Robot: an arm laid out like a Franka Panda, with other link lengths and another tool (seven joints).
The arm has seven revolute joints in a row. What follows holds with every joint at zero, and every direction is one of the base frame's. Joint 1 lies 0.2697 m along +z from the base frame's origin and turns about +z. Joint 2 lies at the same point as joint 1 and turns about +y. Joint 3 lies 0.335 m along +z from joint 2 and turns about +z. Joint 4 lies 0.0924 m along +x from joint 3 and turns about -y. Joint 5 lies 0.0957 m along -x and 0.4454 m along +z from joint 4 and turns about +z. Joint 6 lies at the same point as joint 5 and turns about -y. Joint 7 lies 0.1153 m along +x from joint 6 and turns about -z. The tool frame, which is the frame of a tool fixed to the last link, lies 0.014 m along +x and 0.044 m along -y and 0.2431 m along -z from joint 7; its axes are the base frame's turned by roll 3.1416, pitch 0.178 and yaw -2.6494 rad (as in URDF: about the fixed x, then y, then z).
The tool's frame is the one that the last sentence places.
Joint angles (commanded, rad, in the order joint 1, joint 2, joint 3, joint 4, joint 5, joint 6, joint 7), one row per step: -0.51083, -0.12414, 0.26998, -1.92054, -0.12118, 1.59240, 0.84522; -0.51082, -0.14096, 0.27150, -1.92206, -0.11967, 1.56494, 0.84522; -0.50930, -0.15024, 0.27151, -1.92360, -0.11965, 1.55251, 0.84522; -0.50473, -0.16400, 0.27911, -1.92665, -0.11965, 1.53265, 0.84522; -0.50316, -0.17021, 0.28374, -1.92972, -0.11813, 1.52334, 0.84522; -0.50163, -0.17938, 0.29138, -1.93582, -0.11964, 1.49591, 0.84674; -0.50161, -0.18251, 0.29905, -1.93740, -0.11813, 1.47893, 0.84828; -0.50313, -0.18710, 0.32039, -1.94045, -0.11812, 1.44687, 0.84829; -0.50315, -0.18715, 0.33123, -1.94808, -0.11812, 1.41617, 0.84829; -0.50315, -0.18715, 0.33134, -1.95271, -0.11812, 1.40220, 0.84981
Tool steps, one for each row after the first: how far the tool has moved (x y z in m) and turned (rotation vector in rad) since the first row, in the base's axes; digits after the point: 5 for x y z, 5 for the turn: -0.00828, 0.00331, 0.00722, -0.00080, 0.01305, -0.00305; -0.01229, 0.00521, 0.01100, -0.00232, 0.01843, -0.00352; -0.01696, 0.01313, 0.01604, -0.00534, 0.02910, 0.00525; -0.01943, 0.01746, 0.01733, -0.00507, 0.03566, 0.00946; -0.02719, 0.02364, 0.01841, -0.00587, 0.06092, 0.01257; -0.03084, 0.02882, 0.01866, -0.00413, 0.07631, 0.01555; -0.03688, 0.04024, 0.01869, -0.00396, 0.10824, 0.02941; -0.04493, 0.04685, 0.01482, 0.00073, 0.14642, 0.03455; -0.04971, 0.04758, 0.01275, 0.00365, 0.16437, 0.03071
